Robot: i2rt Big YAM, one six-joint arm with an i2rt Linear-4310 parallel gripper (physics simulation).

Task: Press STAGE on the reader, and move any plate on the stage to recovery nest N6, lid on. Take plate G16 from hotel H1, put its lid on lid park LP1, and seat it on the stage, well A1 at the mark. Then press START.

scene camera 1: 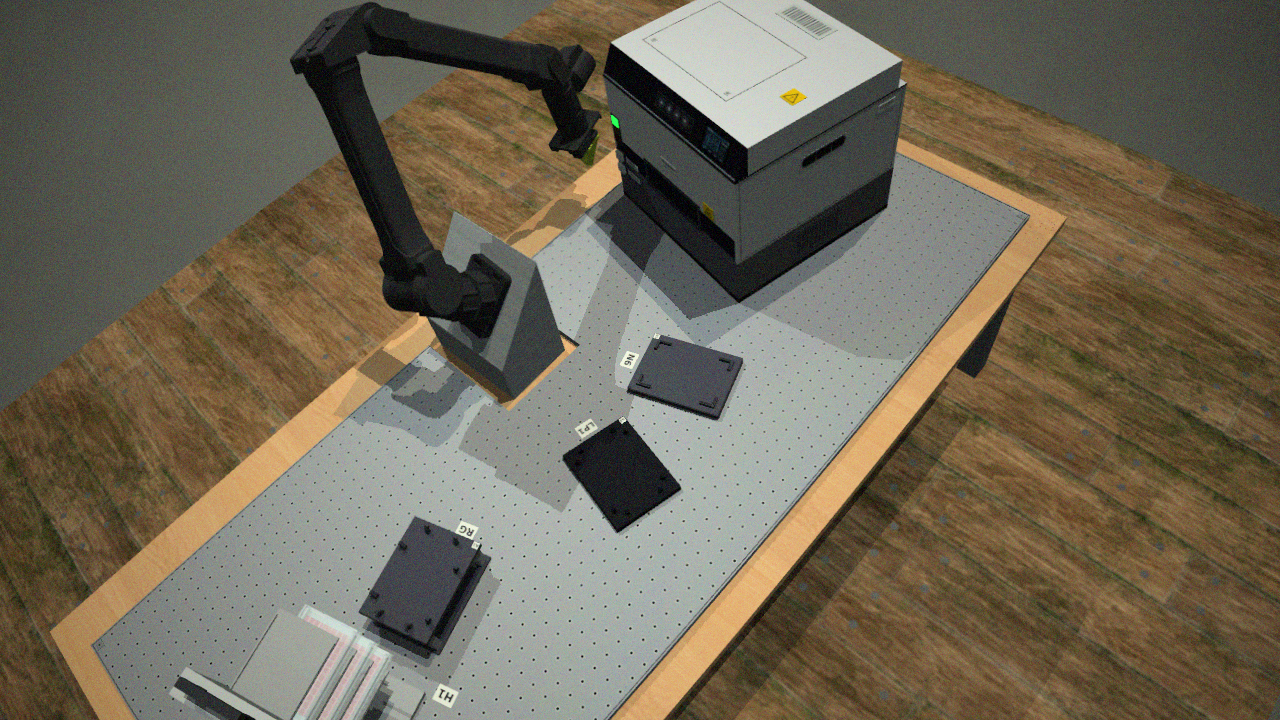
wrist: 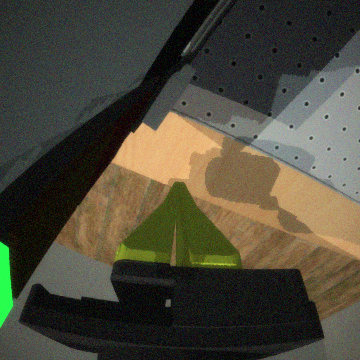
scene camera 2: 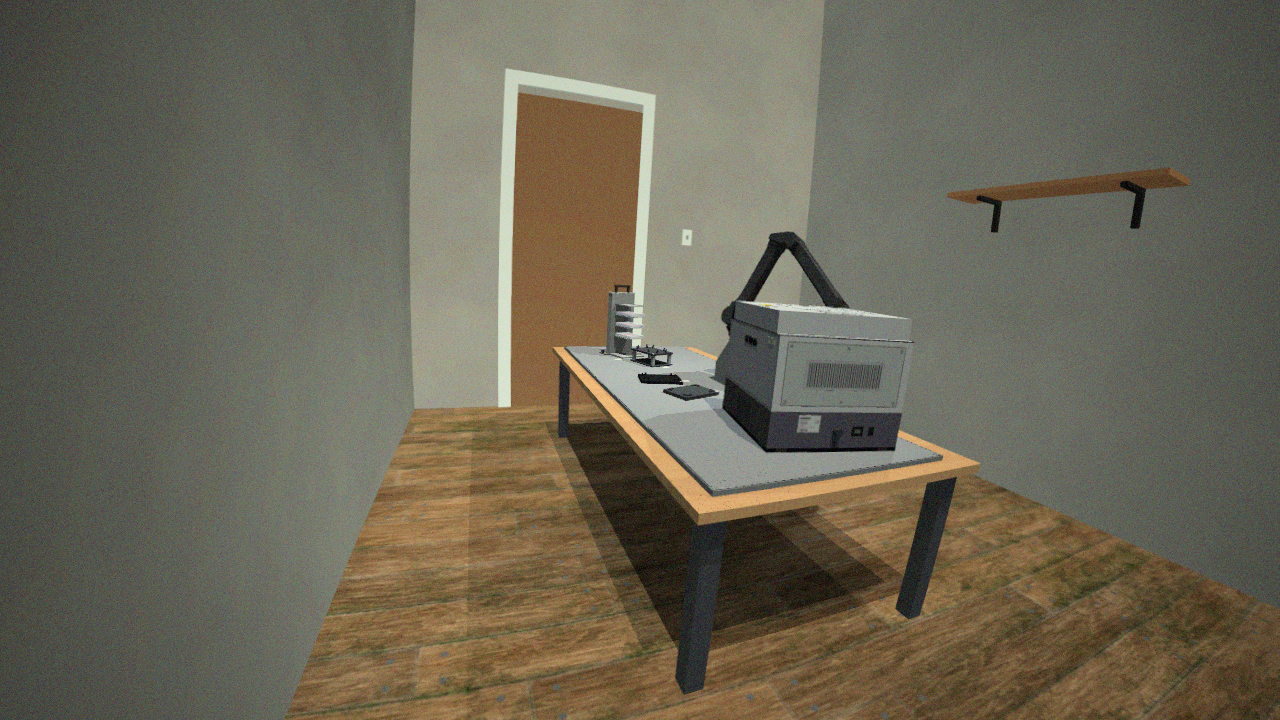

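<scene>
My gripper is shut and empty, its green fingers together, beside the front corner of the reader. A green light glows on the reader's front. The stage and any plate on it do not show. Recovery nest N6 holds no plate. Lid park LP1, a black plate-shaped base, holds no lid. Hotel H1 holds stacked plates at the table's far end; which is G16 cannot be read.
A raised dark stand labelled RG stands between LP1 and the hotel. The arm's grey wedge base stands at the table edge. The wooden table rim surrounds the perforated board. A wall shelf hangs at the right in scene camera 2.
</scene>
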